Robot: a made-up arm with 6 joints.
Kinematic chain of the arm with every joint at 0, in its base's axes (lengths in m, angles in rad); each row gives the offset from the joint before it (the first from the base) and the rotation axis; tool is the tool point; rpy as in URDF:
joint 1: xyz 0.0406 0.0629 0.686 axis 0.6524 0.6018 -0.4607
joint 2: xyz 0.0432 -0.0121 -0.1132 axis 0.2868 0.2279 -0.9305
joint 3: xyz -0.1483 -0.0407 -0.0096 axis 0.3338 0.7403 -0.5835
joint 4: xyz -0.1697 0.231 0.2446 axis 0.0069 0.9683 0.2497
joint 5: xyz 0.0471 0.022 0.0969 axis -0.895 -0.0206 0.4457
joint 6: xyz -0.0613 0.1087 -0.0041 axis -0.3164 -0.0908 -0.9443
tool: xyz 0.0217 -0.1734 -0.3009 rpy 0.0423 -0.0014 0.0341
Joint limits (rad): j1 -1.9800..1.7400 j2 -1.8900..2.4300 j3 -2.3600..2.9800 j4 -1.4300..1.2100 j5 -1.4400..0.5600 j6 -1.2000..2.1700
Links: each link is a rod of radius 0.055 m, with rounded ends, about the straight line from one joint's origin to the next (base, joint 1, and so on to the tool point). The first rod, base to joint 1, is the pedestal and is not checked.
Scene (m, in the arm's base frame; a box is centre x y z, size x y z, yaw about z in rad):
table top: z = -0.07
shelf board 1: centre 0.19 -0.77 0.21 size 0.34 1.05 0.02 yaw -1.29
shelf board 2: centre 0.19 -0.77 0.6 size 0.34 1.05 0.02 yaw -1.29
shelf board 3: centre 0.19 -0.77 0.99 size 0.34 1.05 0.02 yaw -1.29
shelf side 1: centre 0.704 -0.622 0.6 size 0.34 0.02 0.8 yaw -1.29
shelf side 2: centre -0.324 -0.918 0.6 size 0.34 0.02 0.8 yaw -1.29
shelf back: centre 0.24 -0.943 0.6 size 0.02 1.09 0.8 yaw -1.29
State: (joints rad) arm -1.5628 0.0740 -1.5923 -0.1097 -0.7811 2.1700
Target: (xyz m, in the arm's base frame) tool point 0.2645 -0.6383 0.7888
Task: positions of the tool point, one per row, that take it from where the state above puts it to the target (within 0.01 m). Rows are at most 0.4 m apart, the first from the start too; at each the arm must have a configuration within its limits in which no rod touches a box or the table.
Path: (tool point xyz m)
1: 0.3902 -0.5369 0.4002
2: 0.3258 -0.4001 0.4154
3: 0.1115 -0.2836 0.1790
4: -0.0844 -0.0037 0.0835
5: -0.1728 0.3353 0.1803
6: -0.1059 0.5911 0.4362
7: 0.0902 0.6477 0.7448
8: 0.3197 0.4735 0.9784
9: 0.4599 0.1396 1.0508
10: 0.4223 -0.2099 0.9605
11: 0.2027 -0.4243 0.7888
12: 0.2355 -0.5134 0.7830
13: 0.2552 -0.5864 0.7821
14: 0.2645 -0.6383 0.7888

